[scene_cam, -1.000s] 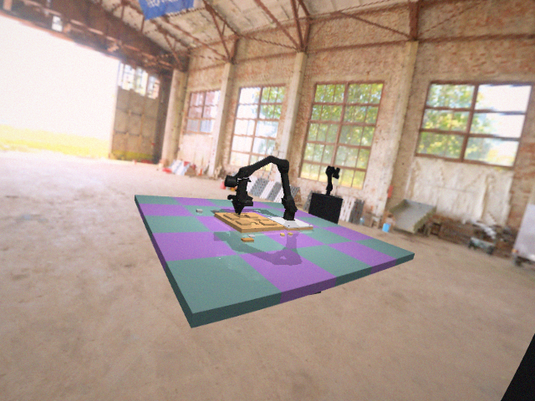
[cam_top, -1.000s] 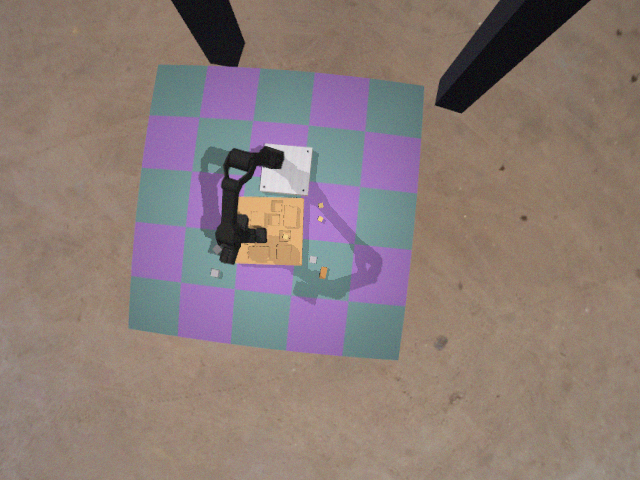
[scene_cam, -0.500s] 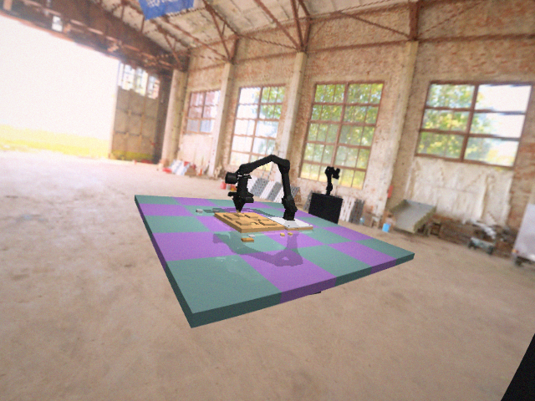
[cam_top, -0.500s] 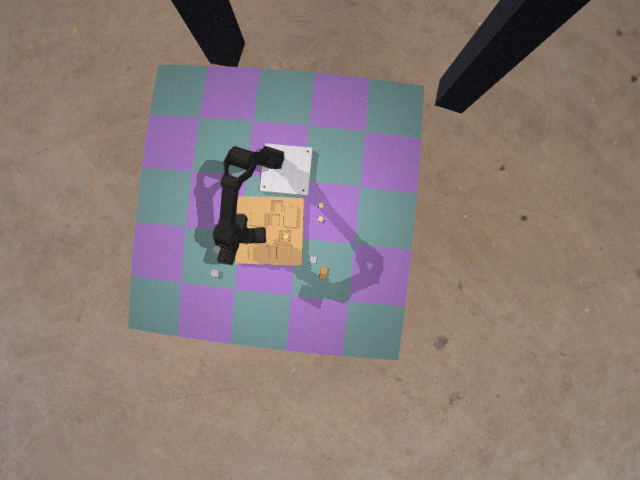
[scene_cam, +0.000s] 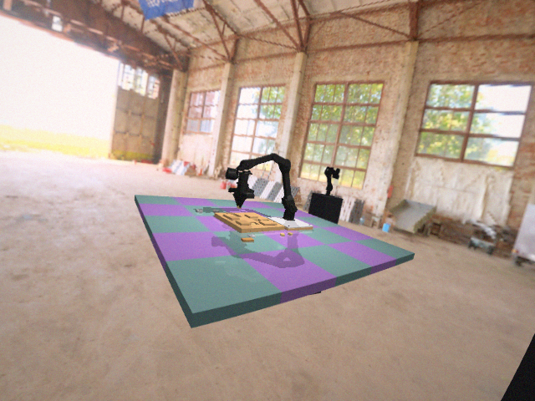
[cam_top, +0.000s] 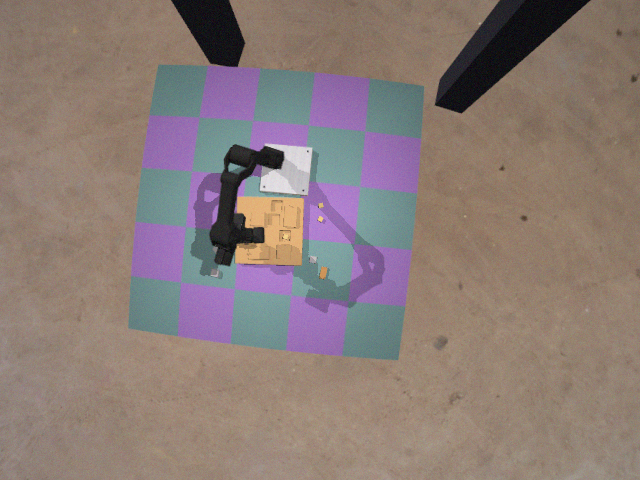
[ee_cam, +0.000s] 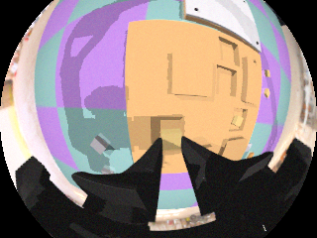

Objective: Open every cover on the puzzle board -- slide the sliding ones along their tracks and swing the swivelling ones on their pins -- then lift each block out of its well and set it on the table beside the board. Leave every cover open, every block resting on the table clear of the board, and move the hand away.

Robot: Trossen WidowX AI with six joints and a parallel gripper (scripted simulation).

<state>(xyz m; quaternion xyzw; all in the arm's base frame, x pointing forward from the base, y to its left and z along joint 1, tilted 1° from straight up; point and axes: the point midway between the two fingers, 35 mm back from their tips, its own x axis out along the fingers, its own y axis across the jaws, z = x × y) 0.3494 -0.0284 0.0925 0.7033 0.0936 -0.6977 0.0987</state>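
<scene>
The orange puzzle board is 9 cm to the left of my gripper tip, 5 cm below it and 4 cm behind it. Round my gripper tip: orange block: 35 cm to the left, 8 cm ahead, 7 cm below.
</scene>
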